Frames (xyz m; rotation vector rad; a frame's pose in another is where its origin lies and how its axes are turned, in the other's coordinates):
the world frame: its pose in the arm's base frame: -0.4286 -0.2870 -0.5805 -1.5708 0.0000 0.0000
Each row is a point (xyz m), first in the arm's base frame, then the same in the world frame.
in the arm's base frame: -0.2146 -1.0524 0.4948
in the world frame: 0.2140 -1.0753 -0.7654
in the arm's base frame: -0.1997 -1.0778 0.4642
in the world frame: 0.2289 -1.0447 -0.7908
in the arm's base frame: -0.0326 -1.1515 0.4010
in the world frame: 0.3960 -0.9815 -0.8645
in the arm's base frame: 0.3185 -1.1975 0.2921
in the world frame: 0.7471 -0.8726 -0.9105
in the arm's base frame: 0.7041 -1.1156 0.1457
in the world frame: 1.1327 -0.7262 -0.8286
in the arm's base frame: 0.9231 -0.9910 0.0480
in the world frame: 1.3517 -0.6285 -0.7040
